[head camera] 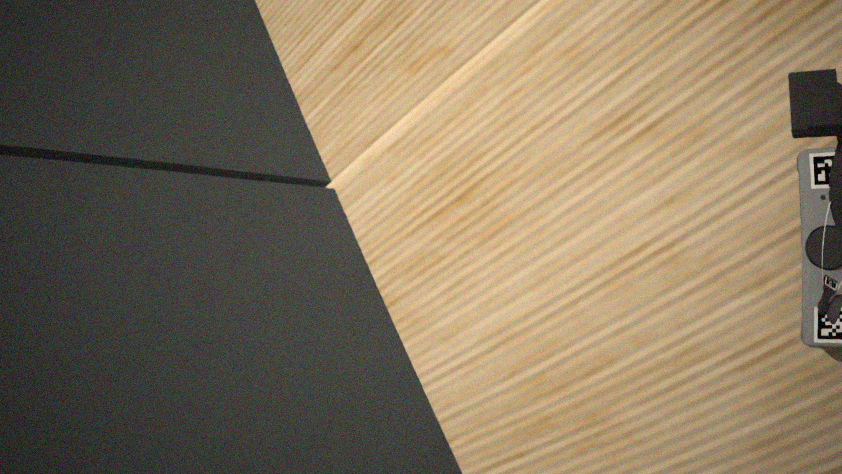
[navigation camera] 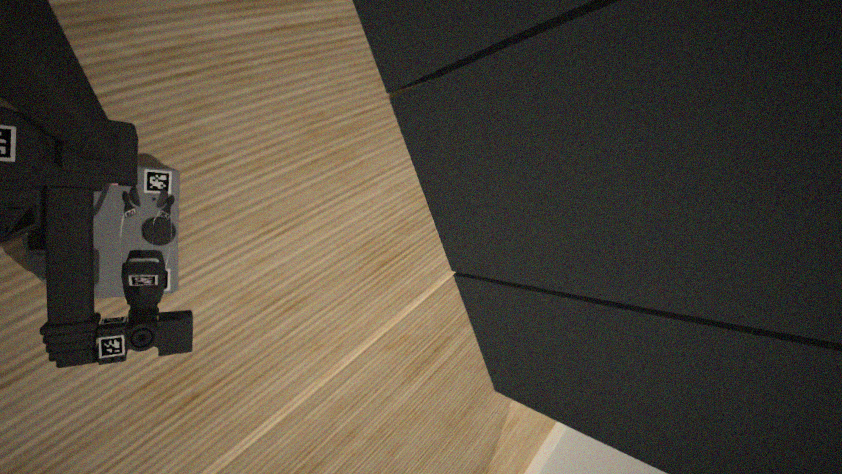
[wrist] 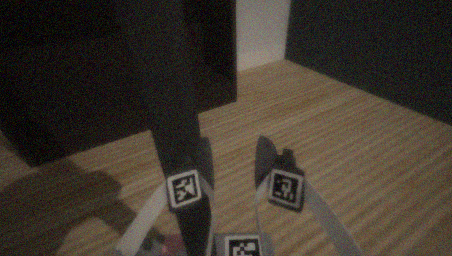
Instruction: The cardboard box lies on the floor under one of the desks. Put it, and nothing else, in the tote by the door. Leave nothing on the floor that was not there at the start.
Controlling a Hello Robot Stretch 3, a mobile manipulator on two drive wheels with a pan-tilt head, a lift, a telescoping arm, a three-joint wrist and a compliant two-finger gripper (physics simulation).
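Seen in the pictures: gripper, fingertip midpoint: (navigation camera: 149, 188) (wrist: 233, 154); robot's base, origin of the base link: (head camera: 827, 247) (navigation camera: 157, 228).
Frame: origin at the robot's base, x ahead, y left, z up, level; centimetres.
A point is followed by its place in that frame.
Note:
The cardboard box and the tote do not show in these views. My gripper (navigation camera: 148, 201) {x -1.5, y 9.8, z 40.4 cm} (wrist: 233, 154) {x -1.5, y 9.8, z 40.4 cm} is open, with a gap between its fingertips and no object between them. In the navigation camera view it hangs over my own grey base at the left. In the wrist view, wood floor shows between and beyond the fingers. In the head camera view part of it shows at the right edge.
Tall dark panels (head camera: 176, 323) {x 108.6, y 12.8, z 65.1 cm} (navigation camera: 648, 206) {x 108.6, y 12.8, z 95.8 cm} (wrist: 380, 50) with narrow seams stand along the wood floor (head camera: 589, 235) {x 49.5, y -3.7, z 0.0 cm} (navigation camera: 282, 194) {x 37.5, y 13.4, z 0.0 cm} (wrist: 320, 120) {x 35.1, y 70.5, z 0.0 cm}. A black furniture piece (wrist: 90, 85) {x -59.2, y 85.0, z 12.7 cm} stands at the left of the wrist view, near a pale wall (wrist: 261, 35) {x 19.5, y 133.7, z 17.2 cm}. My mast (wrist: 170, 100) {x -6.2, y 11.6, z 44.7 cm} rises beside the gripper.

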